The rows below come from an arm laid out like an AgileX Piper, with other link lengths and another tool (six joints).
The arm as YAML. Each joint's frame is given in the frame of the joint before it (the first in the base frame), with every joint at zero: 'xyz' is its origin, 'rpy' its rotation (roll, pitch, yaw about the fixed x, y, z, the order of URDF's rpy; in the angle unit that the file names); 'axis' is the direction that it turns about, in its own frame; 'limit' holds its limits. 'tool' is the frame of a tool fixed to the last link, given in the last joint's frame.
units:
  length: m
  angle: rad
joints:
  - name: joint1
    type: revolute
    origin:
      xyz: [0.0, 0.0, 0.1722]
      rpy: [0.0, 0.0, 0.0]
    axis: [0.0, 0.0, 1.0]
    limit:
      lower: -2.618
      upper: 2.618
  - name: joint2
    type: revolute
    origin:
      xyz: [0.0, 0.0, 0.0]
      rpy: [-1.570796, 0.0, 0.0]
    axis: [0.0, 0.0, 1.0]
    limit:
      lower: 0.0
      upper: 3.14
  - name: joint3
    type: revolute
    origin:
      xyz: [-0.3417, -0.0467, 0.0]
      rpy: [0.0, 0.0, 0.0]
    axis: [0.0, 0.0, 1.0]
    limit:
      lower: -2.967
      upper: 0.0
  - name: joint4
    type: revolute
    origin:
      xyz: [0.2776, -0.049, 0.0]
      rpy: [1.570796, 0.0, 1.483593]
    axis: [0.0, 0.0, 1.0]
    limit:
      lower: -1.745
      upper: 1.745
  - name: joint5
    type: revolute
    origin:
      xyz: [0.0, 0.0, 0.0]
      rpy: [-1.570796, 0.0, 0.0]
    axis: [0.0, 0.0, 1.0]
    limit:
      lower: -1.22
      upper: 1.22
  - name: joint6
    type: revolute
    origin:
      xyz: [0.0, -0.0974, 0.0]
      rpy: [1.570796, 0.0, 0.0]
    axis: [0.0, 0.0, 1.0]
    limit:
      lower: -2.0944
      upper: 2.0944
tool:
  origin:
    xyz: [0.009, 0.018, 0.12]
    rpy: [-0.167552, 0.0, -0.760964]
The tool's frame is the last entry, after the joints.
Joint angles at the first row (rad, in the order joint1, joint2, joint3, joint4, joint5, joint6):
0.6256 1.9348 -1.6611 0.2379 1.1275 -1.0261
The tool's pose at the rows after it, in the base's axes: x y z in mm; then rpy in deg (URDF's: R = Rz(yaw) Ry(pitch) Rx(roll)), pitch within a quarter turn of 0, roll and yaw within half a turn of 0:
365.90 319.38 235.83 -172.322 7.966 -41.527
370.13 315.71 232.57 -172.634 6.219 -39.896
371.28 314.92 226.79 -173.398 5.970 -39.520
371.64 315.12 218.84 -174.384 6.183 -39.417
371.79 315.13 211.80 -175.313 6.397 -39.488
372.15 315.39 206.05 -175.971 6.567 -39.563
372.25 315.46 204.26 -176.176 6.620 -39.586
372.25 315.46 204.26 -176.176 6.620 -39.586
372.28 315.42 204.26 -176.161 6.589 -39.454
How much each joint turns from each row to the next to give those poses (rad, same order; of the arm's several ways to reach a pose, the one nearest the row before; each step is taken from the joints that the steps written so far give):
0.0000 0.0018 -0.0001 -0.0209 -0.0047 -0.0517
0.0000 0.0072 -0.0043 -0.0246 -0.0001 -0.0259
0.0000 0.0120 -0.0012 -0.0061 0.0021 -0.0067
-0.0001 0.0163 0.0000 0.0000 0.0019 -0.0034
0.0001 0.0143 0.0000 -0.0005 0.0022 0.0000
0.0000 0.0118 0.0000 -0.0001 0.0000 0.0000
0.0000 0.0037 0.0000 0.0000 0.0000 0.0000
0.0000 0.0000 0.0000 0.0000 0.0000 0.0000
0.0000 0.0000 0.0000 0.0000 0.0000 -0.0024

